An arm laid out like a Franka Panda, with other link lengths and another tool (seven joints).
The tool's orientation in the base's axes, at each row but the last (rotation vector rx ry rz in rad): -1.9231, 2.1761, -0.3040; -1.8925, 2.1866, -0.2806; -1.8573, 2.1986, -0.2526; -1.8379, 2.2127, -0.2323
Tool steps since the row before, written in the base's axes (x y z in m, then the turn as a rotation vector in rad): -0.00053, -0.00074, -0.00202, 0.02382, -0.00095, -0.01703; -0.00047, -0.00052, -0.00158, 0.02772, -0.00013, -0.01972; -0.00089, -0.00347, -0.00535, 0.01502, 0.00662, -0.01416; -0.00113, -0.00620, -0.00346, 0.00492, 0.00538, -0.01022
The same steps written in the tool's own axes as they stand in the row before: 0.00085, 0.00101, 0.00178, -0.00140, -0.01759, 0.02339; 0.00066, 0.00084, 0.00136, -0.00260, -0.02036, 0.02713; 0.00398, 0.00180, 0.00473, -0.00772, -0.00887, 0.01821; 0.00660, 0.00087, 0.00272, -0.00516, -0.00072, 0.01142
